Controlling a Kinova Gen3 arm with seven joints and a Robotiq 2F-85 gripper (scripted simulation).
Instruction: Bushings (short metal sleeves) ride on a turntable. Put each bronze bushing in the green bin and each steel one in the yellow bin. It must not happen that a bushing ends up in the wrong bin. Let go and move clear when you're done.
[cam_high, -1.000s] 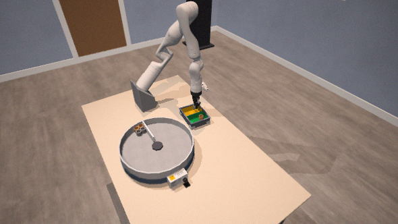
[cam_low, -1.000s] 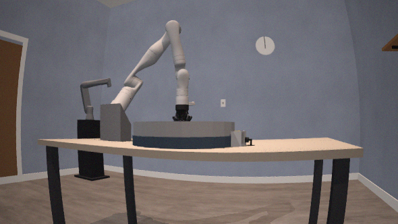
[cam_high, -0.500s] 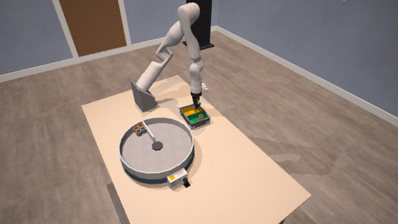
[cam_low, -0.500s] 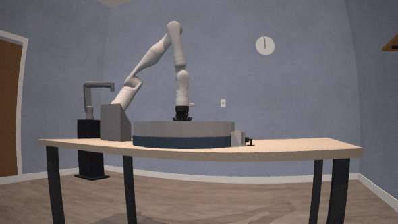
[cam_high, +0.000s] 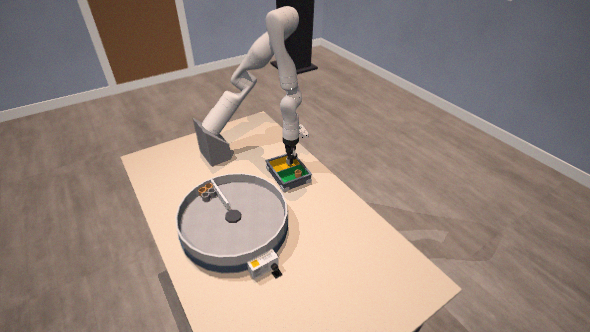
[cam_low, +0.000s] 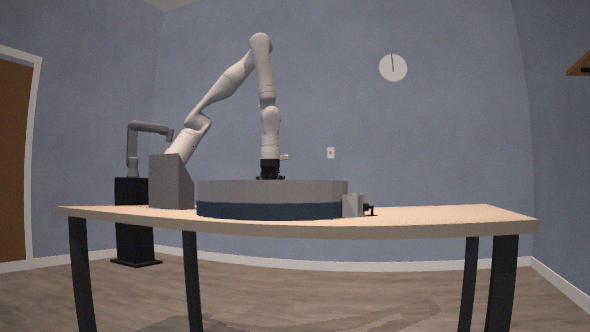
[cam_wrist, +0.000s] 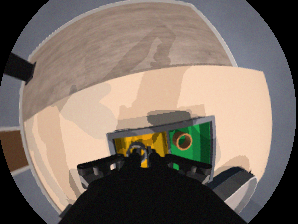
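Right now the bin is 40 mm ahead of my hand, 40 mm to the right of it and 30 mm below it. Also, from my hand: grey turntable: 180 mm ahead, 380 mm to the right.
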